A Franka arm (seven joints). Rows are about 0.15 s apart.
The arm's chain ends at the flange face. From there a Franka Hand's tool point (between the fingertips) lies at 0.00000 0.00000 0.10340 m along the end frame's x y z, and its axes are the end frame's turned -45 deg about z.
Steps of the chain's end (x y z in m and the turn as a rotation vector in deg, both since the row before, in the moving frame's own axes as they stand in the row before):
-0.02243, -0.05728, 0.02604, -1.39, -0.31, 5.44
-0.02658, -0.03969, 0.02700, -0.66, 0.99, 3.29
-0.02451, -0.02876, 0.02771, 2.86, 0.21, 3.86
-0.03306, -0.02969, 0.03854, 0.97, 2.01, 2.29
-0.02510, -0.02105, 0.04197, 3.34, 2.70, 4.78
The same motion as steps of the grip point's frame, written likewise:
0.02241, -0.05509, 0.02601, -0.76, -1.20, 5.44
0.00963, -0.04474, 0.02698, -1.17, 0.23, 3.29
0.00703, -0.04091, 0.02758, 1.87, 2.17, 3.86
0.00139, -0.04297, 0.03846, -0.74, 2.11, 2.29
0.00486, -0.03313, 0.04168, 0.45, 4.27, 4.78

